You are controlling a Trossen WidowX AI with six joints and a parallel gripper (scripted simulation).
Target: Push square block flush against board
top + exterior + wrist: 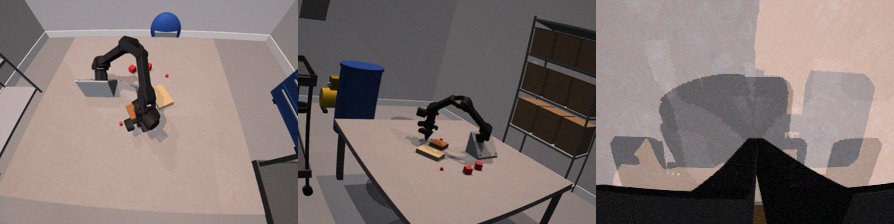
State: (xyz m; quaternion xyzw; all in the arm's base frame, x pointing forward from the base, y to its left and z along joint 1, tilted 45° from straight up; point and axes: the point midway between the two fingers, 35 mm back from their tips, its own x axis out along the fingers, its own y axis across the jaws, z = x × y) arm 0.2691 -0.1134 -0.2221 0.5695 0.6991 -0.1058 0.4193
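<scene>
My gripper tip is now 90 mm to the right of the square block, 50 mm past it and 10 mm below it. From my gripper tip the other things lie so: pale wooden board (200 mm to the left, 100 mm ahead, 10 mm above).
</scene>
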